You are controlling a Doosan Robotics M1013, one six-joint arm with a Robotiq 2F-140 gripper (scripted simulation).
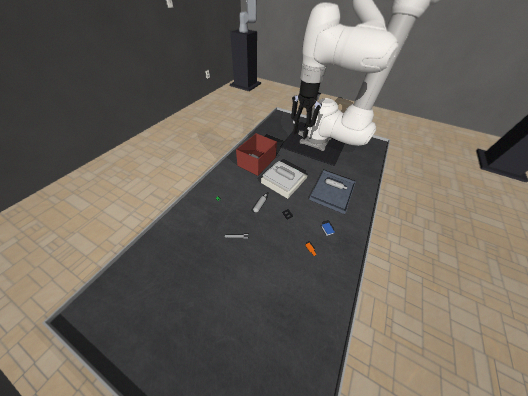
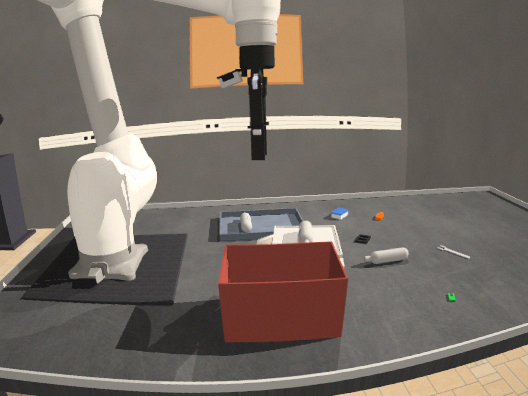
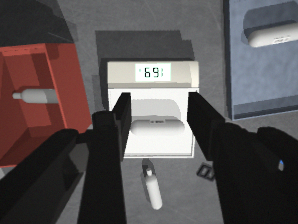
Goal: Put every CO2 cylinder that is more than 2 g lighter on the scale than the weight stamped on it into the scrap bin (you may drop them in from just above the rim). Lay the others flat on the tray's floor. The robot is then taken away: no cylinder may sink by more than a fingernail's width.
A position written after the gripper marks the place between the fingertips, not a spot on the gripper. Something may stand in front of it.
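Observation:
The gripper (image 2: 259, 157) is visible, as are a scale (image 2: 282, 234), a blue-grey tray (image 2: 263, 222) and a red scrap bin (image 2: 302, 308). A white CO2 cylinder (image 3: 138, 127) is visible too. The scale also appears in image 3 (image 3: 159, 90) and in image 1 (image 1: 272, 179). Further views: the blue-grey tray in image 1 (image 1: 332, 197), the red scrap bin in image 1 (image 1: 263, 147).

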